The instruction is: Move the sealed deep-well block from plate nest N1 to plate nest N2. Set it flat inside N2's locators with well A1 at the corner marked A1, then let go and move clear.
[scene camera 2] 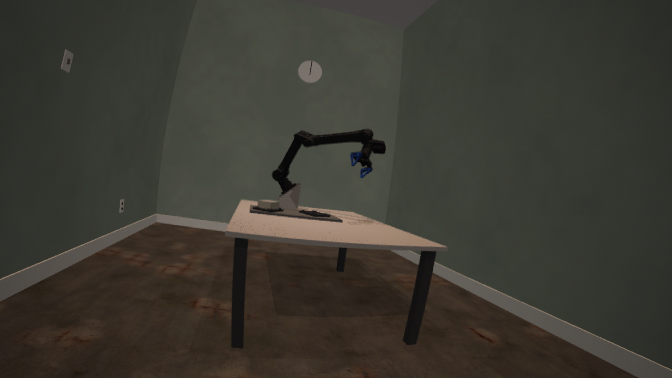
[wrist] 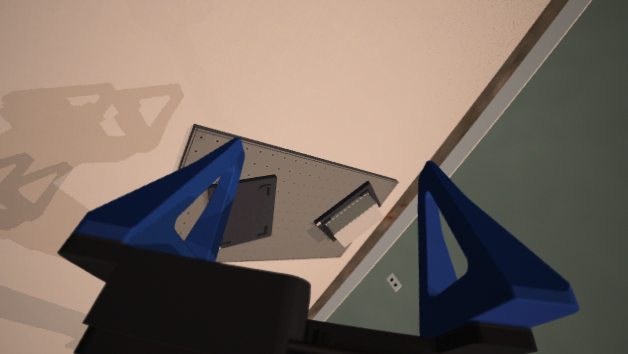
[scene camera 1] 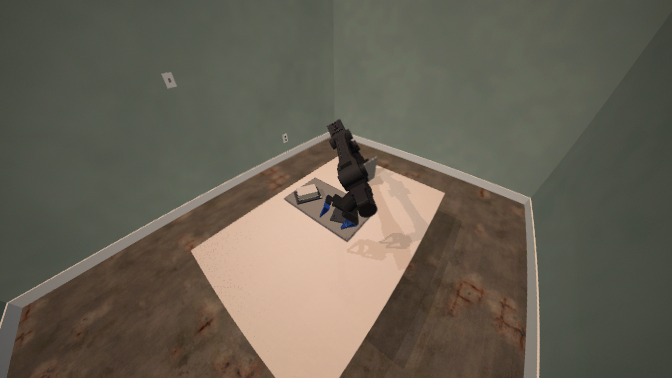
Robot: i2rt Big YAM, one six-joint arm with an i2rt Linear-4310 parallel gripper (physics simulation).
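Pixels of known places: gripper, fingertip midpoint: (scene camera 2: 357, 172) (wrist: 330, 157) (scene camera 1: 330, 222); arm's base, origin of the base link: (scene camera 2: 289, 189).
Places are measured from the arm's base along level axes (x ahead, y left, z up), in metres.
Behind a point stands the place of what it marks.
The sealed deep-well block (scene camera 1: 307, 191) @(x 0.397, y -0.125, z -0.063 m) (scene camera 2: 268, 204) @(x 0.457, y -0.146, z -0.078 m) (wrist: 359, 225) @(x 0.390, y -0.137, z -0.063 m) is a pale box with a white top. It sits in a dark nest (scene camera 1: 310, 201) @(x 0.415, y -0.084, z -0.113 m) (wrist: 342, 203) @(x 0.415, y -0.089, z -0.107 m) at one end of the grey perforated plate. The other dark nest (scene camera 1: 337, 216) @(x 0.403, y 0.135, z -0.105 m) (scene camera 2: 315, 213) @(x 0.428, y 0.130, z -0.101 m) (wrist: 252, 210) @(x 0.364, y 0.128, z -0.105 m) holds nothing and has corner locators; a blue finger partly hides it in the wrist view. Nest labels and the A1 mark are too small to read. My gripper (scene camera 1: 332, 222) @(x 0.620, y 0.288, z 0.157 m) (scene camera 2: 358, 171) @(x 0.620, y 0.288, z 0.157 m) (wrist: 330, 157) @(x 0.620, y 0.288, z 0.157 m) is open and empty, high above the table and well apart from the block.
The grey plate (scene camera 1: 347, 236) @(x 0.468, y 0.262, z -0.117 m) (wrist: 300, 195) @(x 0.410, y 0.032, z -0.117 m) lies on the pale table (scene camera 1: 300, 280) @(x 0.792, y 0.250, z -0.130 m) (scene camera 2: 330, 232) @(x 0.885, y 0.123, z -0.130 m) near the arm's light base bracket (scene camera 1: 371, 167) @(x -0.036, y 0.073, z -0.009 m) (scene camera 2: 291, 200) @(x 0.079, y 0.017, z -0.067 m). In the wrist view, the table edge and wall pass just beyond the block. Arm shadows fall on the table.
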